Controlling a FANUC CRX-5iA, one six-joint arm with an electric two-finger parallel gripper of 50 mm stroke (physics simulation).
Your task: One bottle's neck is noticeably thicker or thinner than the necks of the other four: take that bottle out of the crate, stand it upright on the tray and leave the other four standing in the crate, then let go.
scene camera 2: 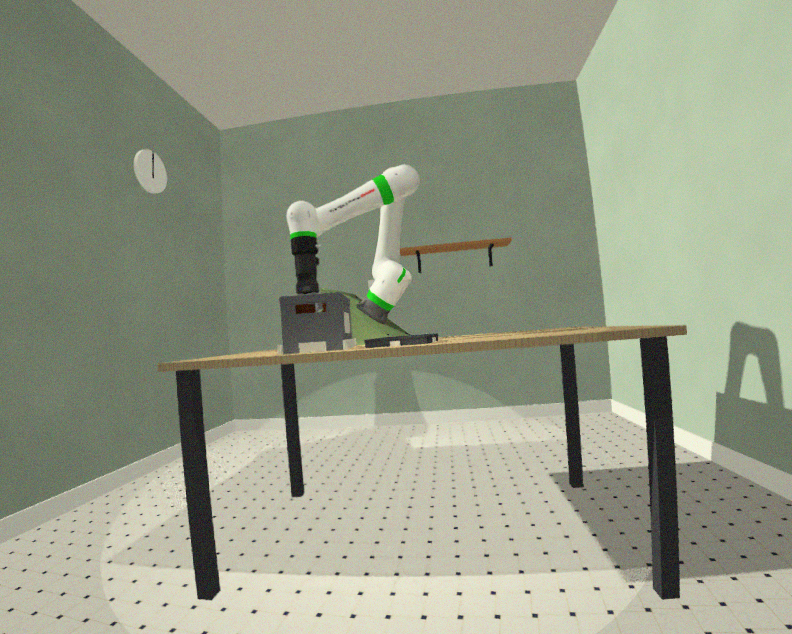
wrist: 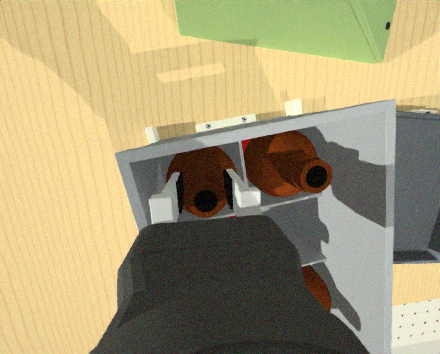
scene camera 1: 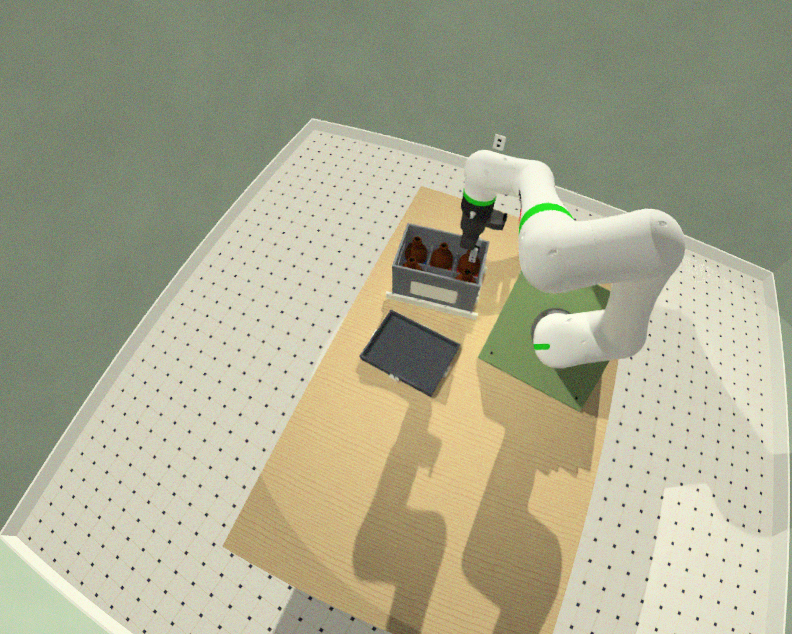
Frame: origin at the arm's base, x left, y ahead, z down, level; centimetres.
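Where they show: gripper, between the fingertips: (scene camera 2: 311, 311) (wrist: 203, 183) (scene camera 1: 473, 256); arm's base, origin of its link: (scene camera 2: 370, 314).
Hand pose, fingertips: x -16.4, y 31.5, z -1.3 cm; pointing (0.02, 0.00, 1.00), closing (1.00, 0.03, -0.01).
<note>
Each offset is from my fingertips to the top centre of the thing. Level surfaces: height alone.
The grey crate @[dx +5.5, dy +9.3, dz -3.6 cm] (scene camera 1: 402, 278) (scene camera 2: 313, 330) (wrist: 367, 260) holds five brown bottles, several showing their necks in scene camera 1. My gripper (scene camera 1: 471, 255) (wrist: 203, 183) is lowered into the crate and shut on the neck of the back right bottle @[dx +0.0, dy +0.7, dz -2.4 cm] (scene camera 1: 467, 263) (wrist: 200, 162), which is inside its compartment. A front right bottle @[dx +8.5, dy -0.2, dz -2.4 cm] (scene camera 1: 466, 275) (wrist: 277, 167) stands beside it with its neck free. The back middle bottle @[dx +1.4, dy +9.9, dz -2.4 cm] (scene camera 1: 441, 257), back left bottle @[dx +2.3, dy +18.8, dz -2.4 cm] (scene camera 1: 416, 251) and front left bottle @[dx +10.8, dy +17.4, dz -2.4 cm] (scene camera 1: 412, 265) (wrist: 320, 292) are apart from the fingers. The fingertips are hidden in scene camera 2. The dark tray @[dx +33.5, dy +8.6, dz +11.3 cm] (scene camera 1: 409, 353) (scene camera 2: 409, 340) (wrist: 415, 175) bears no bottle.
The crate's walls and thin dividers surround the fingers. White strips lie along the crate's foot. The green robot base (scene camera 1: 518, 350) (scene camera 2: 366, 330) (wrist: 280, 30) stands on the wooden table @[dz +13.9 cm] (scene camera 1: 343, 409) (scene camera 2: 528, 335) (wrist: 50, 175), right of crate and tray in scene camera 1.
</note>
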